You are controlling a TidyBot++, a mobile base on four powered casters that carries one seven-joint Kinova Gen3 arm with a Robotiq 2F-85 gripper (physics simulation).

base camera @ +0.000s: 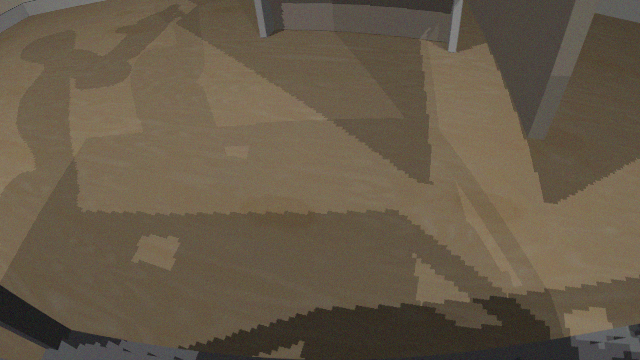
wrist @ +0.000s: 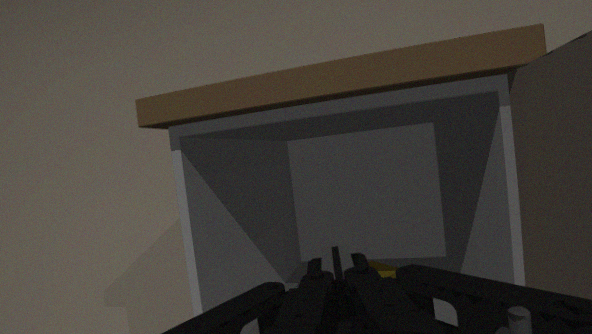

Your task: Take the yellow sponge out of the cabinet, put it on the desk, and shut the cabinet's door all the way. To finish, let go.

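Places are measured from the arm's base along level axes (x right, y ahead, z up), in centimetres.
Pixels of known places: gripper, fingertip midpoint: (wrist: 337, 265).
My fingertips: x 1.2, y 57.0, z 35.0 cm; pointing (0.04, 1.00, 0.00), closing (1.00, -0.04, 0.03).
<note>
Behind a point stands the place of what it marks.
The yellow sponge (wrist: 387, 273) {x 15.2, y 113.4, z 12.1 cm} lies inside the cabinet, low and right of centre in the wrist view, partly hidden behind my gripper. The grey cabinet (wrist: 186, 220) {x -18.9, y 88.7, z 33.0 cm} (base camera: 455, 25) {x 23.9, y 78.4, z -33.0 cm} has a wooden top and its front is open. Its door (wrist: 557, 165) {x 22.3, y 69.3, z 37.3 cm} (base camera: 525, 55) {x 17.3, y 38.1, z -19.3 cm} stands swung open at the right. My gripper (wrist: 337, 265) {x 1.2, y 57.0, z 35.0 cm} is shut and empty, in front of the cabinet opening with the sponge just right of its fingertips. The gripper's exact distance to the sponge is hard to tell. The desk cannot be made out in either view.
A plain wall (wrist: 75, 150) {x -90.9, y 165.0, z 53.1 cm} stands behind and left of the cabinet. The wood-patterned floor (base camera: 300, 165) {x -6.8, y 44.2, z -39.7 cm} lies before the cabinet and carries shadows of the arm and door. The door's lower edge juts forward at the right in the base camera view.
</note>
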